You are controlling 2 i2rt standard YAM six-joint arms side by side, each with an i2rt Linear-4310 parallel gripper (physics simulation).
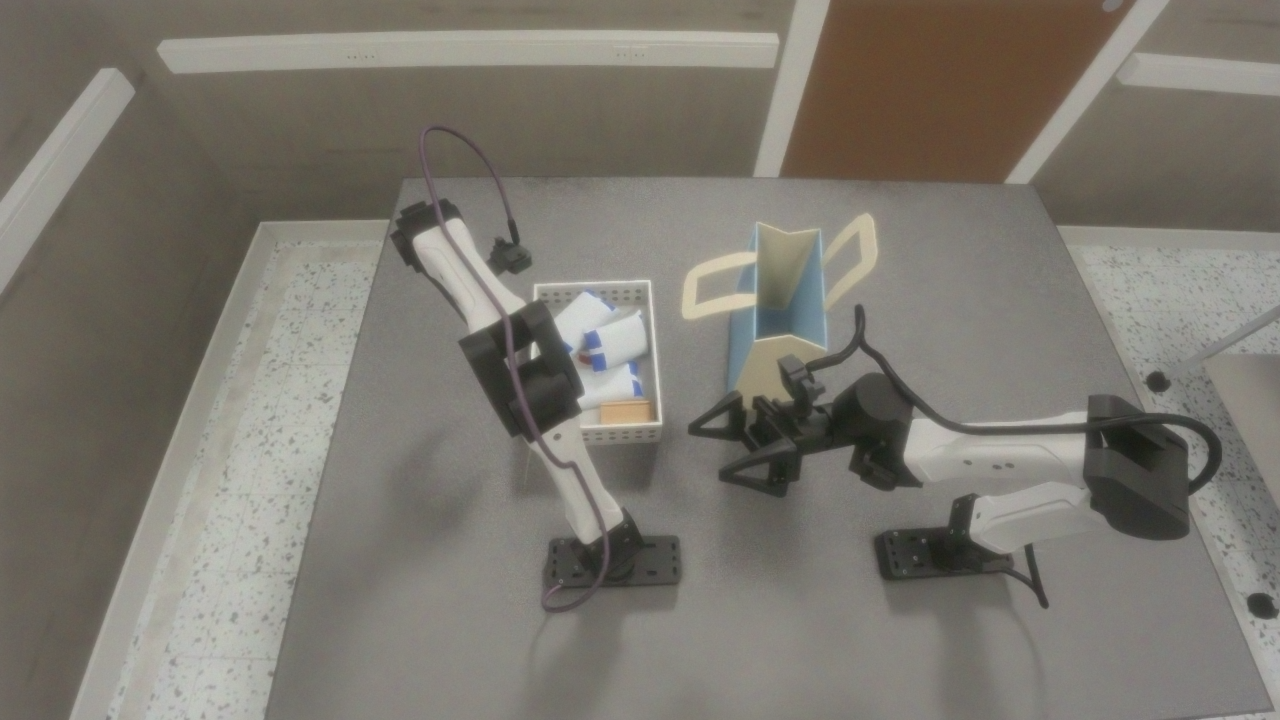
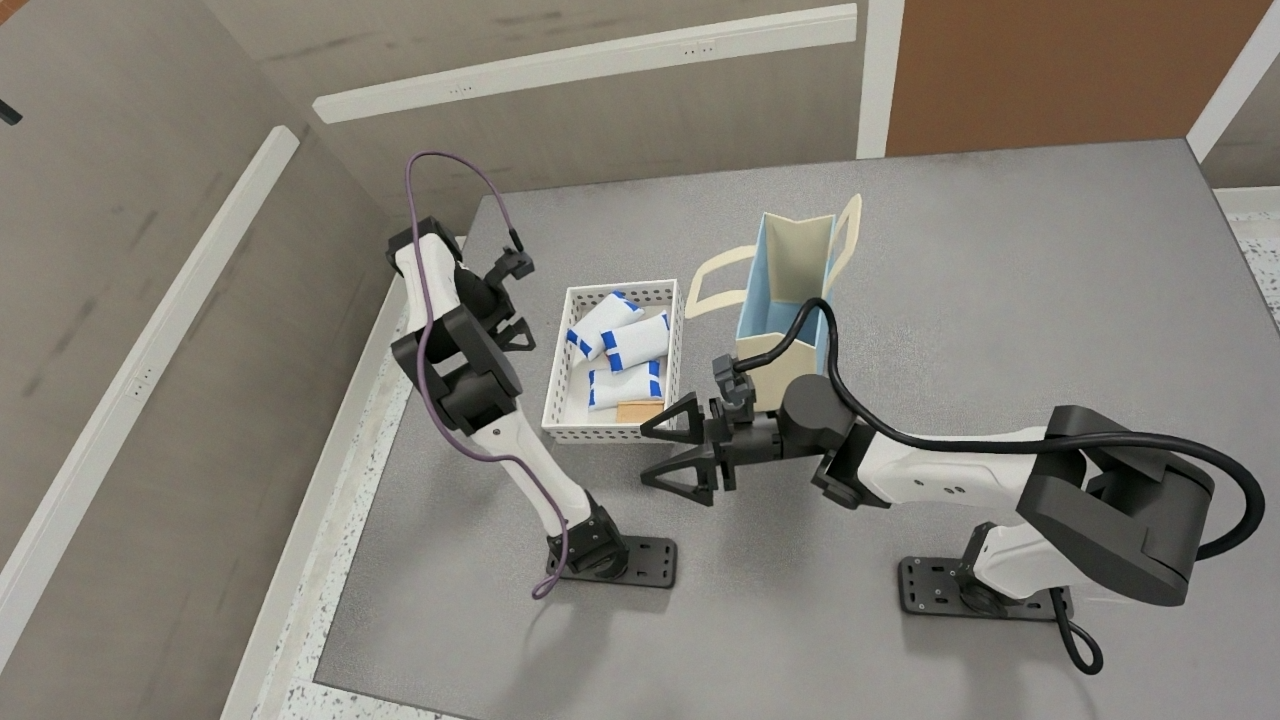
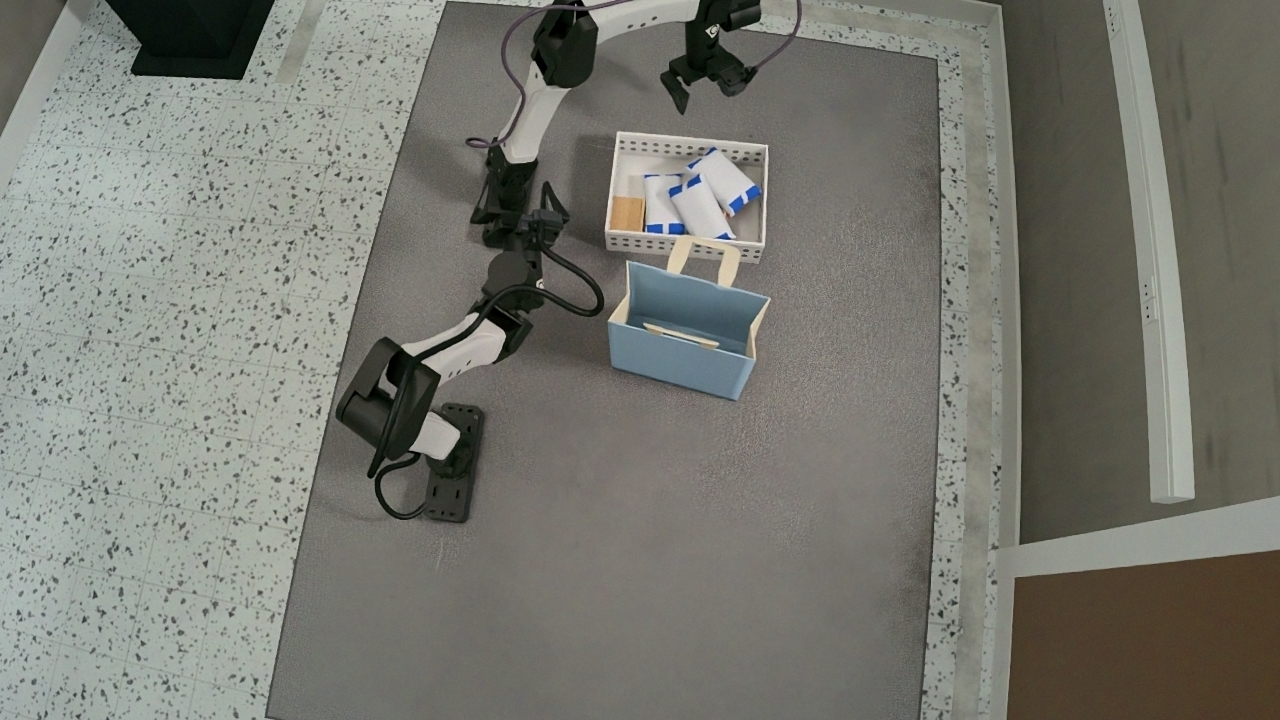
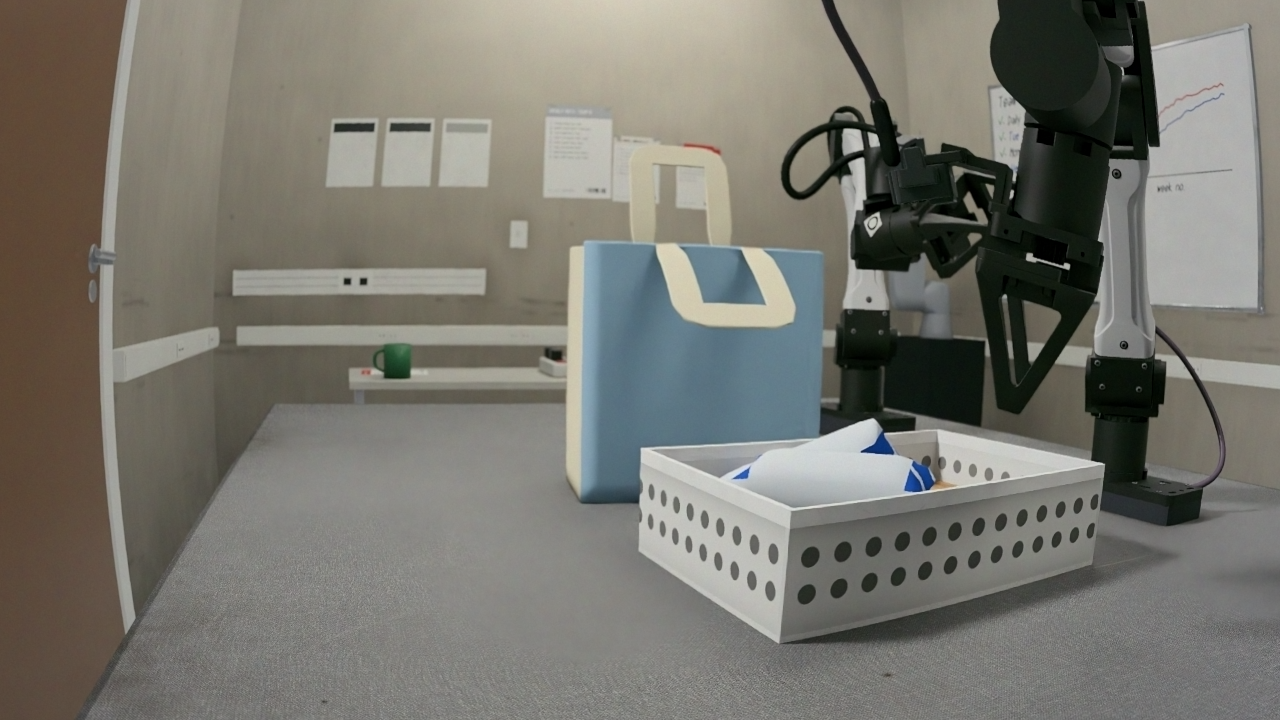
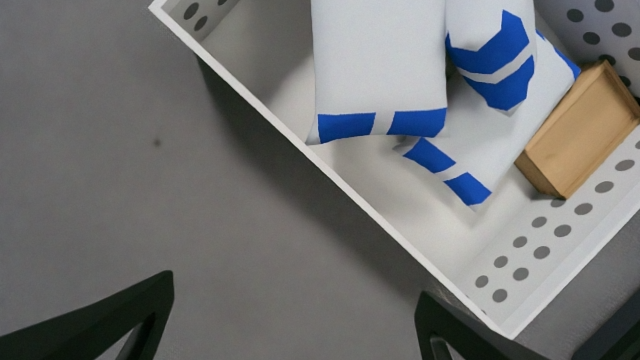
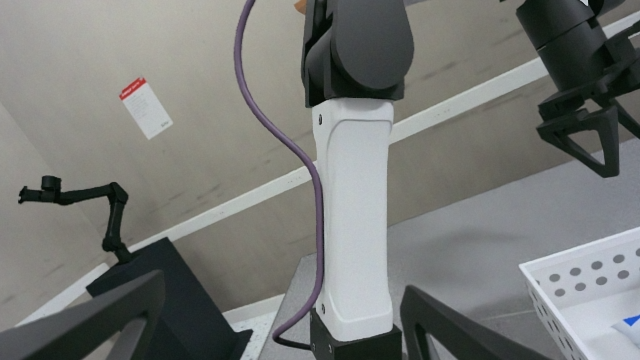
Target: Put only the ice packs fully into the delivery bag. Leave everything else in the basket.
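Note:
Three white ice packs with blue bands [image 1: 619, 340] [image 2: 636, 342] [image 3: 699, 205] [image 5: 380, 60] lie overlapping in the white perforated basket [image 2: 554, 358] [image 3: 653, 241] [image 4: 939, 546]. A tan box [image 1: 626, 411] [image 2: 639, 411] [image 3: 627, 214] [image 5: 582, 130] lies in the basket's near right corner. Part of a reddish thing [image 1: 584, 360] shows under the packs. The blue delivery bag [image 3: 680, 362] [image 4: 698, 385] stands upright beside the basket, its top open. My left gripper [image 5: 299, 294] is open and empty, above the basket's left side. My right gripper [image 1: 706, 452] [image 2: 642, 454] [image 6: 288, 291] is open and empty, near the basket's near right corner.
The bag's cream handles [image 1: 716, 259] [image 4: 680, 156] stick out, one toward the basket. The left arm's base [image 2: 651, 562] stands in front of the basket. The right arm's base [image 2: 926, 586] stands farther right. The right arm reaches across in front of the bag.

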